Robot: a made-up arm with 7 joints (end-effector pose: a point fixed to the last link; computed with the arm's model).
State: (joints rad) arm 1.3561 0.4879 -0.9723 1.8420 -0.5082 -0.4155 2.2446
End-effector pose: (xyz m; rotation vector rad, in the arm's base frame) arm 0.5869 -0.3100 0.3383 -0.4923 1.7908 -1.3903
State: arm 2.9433 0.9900 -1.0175 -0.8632 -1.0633 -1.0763 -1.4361
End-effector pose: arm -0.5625 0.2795 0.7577 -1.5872 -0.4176 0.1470
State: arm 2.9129 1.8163 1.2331 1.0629 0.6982 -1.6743 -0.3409
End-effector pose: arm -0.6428 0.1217 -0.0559 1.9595 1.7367 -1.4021
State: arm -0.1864 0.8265 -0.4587 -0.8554 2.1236 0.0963 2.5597
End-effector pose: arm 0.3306 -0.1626 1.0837 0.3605 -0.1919 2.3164
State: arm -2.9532 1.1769 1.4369 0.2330 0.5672 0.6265 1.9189
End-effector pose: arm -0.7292 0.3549 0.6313 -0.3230 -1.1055 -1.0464
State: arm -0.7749 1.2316 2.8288 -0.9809 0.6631 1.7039 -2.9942
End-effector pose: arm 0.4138 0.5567 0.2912 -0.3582 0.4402 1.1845
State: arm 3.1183 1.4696 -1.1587 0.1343 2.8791 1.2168 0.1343
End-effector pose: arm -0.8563 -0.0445 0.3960 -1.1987 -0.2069 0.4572
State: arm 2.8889 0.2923 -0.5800 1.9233 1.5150 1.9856 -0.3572
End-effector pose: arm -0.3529 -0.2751 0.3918 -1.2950 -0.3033 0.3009
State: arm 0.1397 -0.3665 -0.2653 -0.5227 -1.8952 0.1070 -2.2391
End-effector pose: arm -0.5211 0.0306 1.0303 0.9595 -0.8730 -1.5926
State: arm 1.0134 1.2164 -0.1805 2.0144 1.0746 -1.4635 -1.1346
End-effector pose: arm 0.4176 -0.2405 -0.0355 1.2049 1.5264 1.1787
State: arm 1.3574 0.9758 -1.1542 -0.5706 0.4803 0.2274 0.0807
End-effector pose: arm -0.1181 -0.6894 0.8929 1.2029 0.0821 -0.6545
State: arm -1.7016 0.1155 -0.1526 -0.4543 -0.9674 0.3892 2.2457
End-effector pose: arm 0.0174 -0.1304 1.1934 0.2606 -0.1956 0.7631
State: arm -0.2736 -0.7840 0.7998 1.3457 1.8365 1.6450 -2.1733
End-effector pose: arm -0.0675 -0.4165 0.8095 2.1009 -0.6154 -0.3290
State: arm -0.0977 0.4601 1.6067 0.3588 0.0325 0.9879 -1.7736
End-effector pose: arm 0.3605 -0.2887 1.0443 1.5399 0.1876 0.0856
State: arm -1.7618 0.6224 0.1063 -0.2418 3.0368 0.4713 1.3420
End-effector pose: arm -0.0604 0.3717 1.1196 0.1887 -0.1247 -2.4915
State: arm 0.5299 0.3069 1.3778 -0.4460 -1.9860 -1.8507 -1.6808
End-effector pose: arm 0.1410 -0.0536 1.0925 -1.3223 -0.7239 1.8125
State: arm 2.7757 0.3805 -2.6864 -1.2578 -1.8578 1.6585 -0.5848
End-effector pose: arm -0.5234 0.0938 0.6509 -1.3549 0.8155 0.3266
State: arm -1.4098 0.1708 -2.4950 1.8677 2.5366 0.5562 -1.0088
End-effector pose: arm -0.3614 -0.4144 0.6006 -1.0529 -0.9148 1.9918
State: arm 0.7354 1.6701 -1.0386 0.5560 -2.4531 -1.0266 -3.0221
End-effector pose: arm 0.8095 -0.2745 -0.0141 0.7959 2.9064 0.3367
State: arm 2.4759 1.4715 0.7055 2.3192 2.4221 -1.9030 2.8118
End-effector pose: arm -0.0120 0.0476 0.0091 -0.7845 1.3044 -1.9361
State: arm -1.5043 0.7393 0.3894 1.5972 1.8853 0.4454 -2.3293
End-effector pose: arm 0.3195 0.6145 0.2303 -0.3587 2.0002 0.2646
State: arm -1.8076 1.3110 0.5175 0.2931 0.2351 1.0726 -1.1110
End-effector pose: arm -0.0085 0.8581 0.3333 -0.5227 2.3180 0.2786
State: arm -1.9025 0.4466 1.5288 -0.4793 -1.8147 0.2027 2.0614
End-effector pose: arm -0.3317 0.2757 1.0710 -0.3290 -0.5398 0.4459
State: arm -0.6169 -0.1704 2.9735 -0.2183 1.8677 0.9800 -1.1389
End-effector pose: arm -0.0283 0.0187 1.1648 0.5347 -1.6013 -2.3546
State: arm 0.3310 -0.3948 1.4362 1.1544 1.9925 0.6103 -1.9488
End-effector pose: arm -0.3417 -0.4336 0.8881 1.5523 -0.3555 -1.4673
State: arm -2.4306 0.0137 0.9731 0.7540 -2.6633 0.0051 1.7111
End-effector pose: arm 0.0757 0.4162 1.0657 -0.1518 1.2652 2.3458
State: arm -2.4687 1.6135 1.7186 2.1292 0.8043 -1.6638 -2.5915
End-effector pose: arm 0.1767 0.5228 0.2666 -1.0791 2.7221 0.8973
